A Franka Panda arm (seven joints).
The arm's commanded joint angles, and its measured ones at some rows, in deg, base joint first. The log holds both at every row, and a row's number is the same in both.
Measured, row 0:
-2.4 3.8 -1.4 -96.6 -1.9 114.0 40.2
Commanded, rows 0 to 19:
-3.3 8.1 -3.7 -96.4 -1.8 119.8 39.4
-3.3 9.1 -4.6 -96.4 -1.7 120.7 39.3
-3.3 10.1 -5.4 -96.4 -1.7 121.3 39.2
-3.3 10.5 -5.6 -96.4 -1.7 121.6 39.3
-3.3 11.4 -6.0 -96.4 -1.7 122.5 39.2
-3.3 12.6 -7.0 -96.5 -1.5 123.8 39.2
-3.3 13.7 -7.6 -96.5 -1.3 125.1 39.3
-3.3 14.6 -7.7 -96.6 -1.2 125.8 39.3
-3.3 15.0 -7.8 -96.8 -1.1 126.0 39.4
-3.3 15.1 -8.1 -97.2 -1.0 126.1 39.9
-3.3 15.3 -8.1 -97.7 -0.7 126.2 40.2
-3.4 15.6 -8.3 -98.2 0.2 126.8 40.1
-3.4 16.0 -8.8 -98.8 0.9 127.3 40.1
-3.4 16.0 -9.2 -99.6 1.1 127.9 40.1
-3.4 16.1 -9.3 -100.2 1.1 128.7 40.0
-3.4 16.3 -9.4 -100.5 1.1 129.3 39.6
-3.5 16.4 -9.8 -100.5 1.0 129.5 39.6
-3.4 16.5 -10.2 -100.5 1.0 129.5 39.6
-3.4 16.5 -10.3 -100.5 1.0 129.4 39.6
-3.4 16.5 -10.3 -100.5 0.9 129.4 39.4
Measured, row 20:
-3.6 16.7 -9.8 -99.8 0.1 128.2 40.2
